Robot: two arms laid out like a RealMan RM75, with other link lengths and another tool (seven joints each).
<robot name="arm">
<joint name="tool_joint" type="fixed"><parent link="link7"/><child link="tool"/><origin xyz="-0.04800 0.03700 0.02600" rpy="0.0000 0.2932 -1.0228"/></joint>
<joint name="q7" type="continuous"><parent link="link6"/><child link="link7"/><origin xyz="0.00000 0.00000 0.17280"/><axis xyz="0 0 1"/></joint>
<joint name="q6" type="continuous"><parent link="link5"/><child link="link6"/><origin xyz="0.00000 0.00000 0.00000"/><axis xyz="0 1 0"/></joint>
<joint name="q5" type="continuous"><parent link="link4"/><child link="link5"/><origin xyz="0.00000 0.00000 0.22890"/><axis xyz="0 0 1"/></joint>
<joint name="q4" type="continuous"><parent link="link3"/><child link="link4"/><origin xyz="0.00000 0.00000 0.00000"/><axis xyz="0 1 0"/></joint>
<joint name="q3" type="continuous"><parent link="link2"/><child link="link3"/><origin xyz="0.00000 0.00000 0.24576"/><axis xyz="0 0 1"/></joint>
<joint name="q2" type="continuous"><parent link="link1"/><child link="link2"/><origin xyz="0.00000 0.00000 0.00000"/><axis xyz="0 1 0"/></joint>
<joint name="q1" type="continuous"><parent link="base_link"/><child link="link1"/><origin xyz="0.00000 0.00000 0.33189"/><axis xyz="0 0 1"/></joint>
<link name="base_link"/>
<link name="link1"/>
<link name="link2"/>
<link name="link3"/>
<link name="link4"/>
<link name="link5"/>
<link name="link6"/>
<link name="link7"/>
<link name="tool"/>
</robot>
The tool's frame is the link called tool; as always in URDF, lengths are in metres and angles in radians. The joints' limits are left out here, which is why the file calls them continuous.
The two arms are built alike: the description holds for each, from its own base.
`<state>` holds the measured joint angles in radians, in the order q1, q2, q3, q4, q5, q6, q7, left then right.
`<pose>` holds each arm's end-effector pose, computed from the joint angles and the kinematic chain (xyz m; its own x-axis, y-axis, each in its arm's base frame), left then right.
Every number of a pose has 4 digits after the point.
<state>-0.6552 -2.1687 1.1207 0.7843 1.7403 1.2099 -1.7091 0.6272 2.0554 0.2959 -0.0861 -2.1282 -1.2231 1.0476</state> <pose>-0.1428 0.3612 -0.0356 -0.1542 0.7978 0.5829 0.9037 -0.1247 0.4096 0.2351 0.4159 0.0912 0.9819 -0.0335 -0.1862 -0.1817 -0.4412 -0.8788</pose>
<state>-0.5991 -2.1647 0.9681 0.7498 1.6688 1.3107 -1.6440 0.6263 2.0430 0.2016 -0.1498 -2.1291 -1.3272 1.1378</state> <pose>-0.1574 0.3593 -0.0087 -0.2912 0.7502 0.5936 0.8402 -0.0962 0.5337 0.2277 0.4064 0.1027 0.9799 0.0409 -0.1955 -0.1490 -0.5022 -0.8518</pose>
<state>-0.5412 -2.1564 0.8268 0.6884 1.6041 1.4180 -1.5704 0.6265 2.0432 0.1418 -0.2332 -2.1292 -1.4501 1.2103</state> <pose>-0.1776 0.3502 0.0149 -0.4115 0.6928 0.5922 0.7643 -0.0916 0.6383 0.2178 0.3948 0.1179 0.9695 0.1249 -0.2110 -0.1114 -0.5426 -0.8326</pose>
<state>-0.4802 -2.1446 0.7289 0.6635 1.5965 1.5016 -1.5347 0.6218 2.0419 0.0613 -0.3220 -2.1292 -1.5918 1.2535</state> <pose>-0.2015 0.3364 0.0332 -0.4754 0.6469 0.5962 0.7282 -0.0908 0.6793 0.2048 0.3761 0.1296 0.9501 0.2386 -0.2010 -0.0225 -0.5902 -0.8069</pose>
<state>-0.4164 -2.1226 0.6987 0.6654 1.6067 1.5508 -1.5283 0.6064 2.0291 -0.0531 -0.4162 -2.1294 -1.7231 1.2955</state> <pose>-0.2261 0.3200 0.0455 -0.4965 0.6240 0.6034 0.7323 -0.0722 0.6772 0.1968 0.3545 0.1387 0.9245 0.3415 -0.1694 0.1003 -0.6467 -0.7561</pose>
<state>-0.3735 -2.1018 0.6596 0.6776 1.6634 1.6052 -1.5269 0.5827 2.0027 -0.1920 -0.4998 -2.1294 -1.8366 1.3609</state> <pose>-0.2472 0.3025 0.0547 -0.4844 0.6276 0.6095 0.7548 -0.0523 0.6539 0.1938 0.3334 0.1460 0.9003 0.4082 -0.1510 0.2152 -0.7191 -0.6607</pose>
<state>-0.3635 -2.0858 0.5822 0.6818 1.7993 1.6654 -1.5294 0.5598 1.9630 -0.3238 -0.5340 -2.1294 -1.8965 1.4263</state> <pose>-0.2672 0.2838 0.0580 -0.4556 0.6586 0.5989 0.7914 -0.0084 0.6112 0.1974 0.3196 0.1486 0.8968 0.4193 -0.1414 0.2828 -0.7889 -0.5455</pose>
